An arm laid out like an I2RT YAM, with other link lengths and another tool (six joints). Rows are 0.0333 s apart.
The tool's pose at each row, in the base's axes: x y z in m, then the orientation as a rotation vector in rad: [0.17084, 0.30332, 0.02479, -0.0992, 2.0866, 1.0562]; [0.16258, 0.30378, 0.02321, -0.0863, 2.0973, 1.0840]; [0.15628, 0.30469, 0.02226, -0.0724, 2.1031, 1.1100]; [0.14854, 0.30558, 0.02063, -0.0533, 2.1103, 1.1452]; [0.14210, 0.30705, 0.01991, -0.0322, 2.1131, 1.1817]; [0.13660, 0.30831, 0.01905, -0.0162, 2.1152, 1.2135]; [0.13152, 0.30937, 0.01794, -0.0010, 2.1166, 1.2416]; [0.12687, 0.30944, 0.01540, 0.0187, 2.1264, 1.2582]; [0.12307, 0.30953, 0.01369, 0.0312, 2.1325, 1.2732]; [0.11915, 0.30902, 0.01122, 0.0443, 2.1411, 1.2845]
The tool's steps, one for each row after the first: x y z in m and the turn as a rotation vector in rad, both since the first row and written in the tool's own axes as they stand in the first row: [0.00691, 0.00247, -0.00414, -0.0111, 0.0116, 0.0239]; [0.01215, 0.00489, -0.00698, -0.0221, 0.0185, 0.0461]; [0.01884, 0.00741, -0.01048, -0.0370, 0.0275, 0.0761]; [0.02417, 0.01040, -0.01309, -0.0534, 0.0328, 0.1066]; [0.02889, 0.01280, -0.01523, -0.0683, 0.0383, 0.1315]; [0.03343, 0.01473, -0.01717, -0.0813, 0.0428, 0.1542]; [0.03838, 0.01493, -0.01906, -0.0830, 0.0498, 0.1768]; [0.04219, 0.01535, -0.02070, -0.0869, 0.0555, 0.1931]; [0.04643, 0.01493, -0.02258, -0.0875, 0.0622, 0.2088]
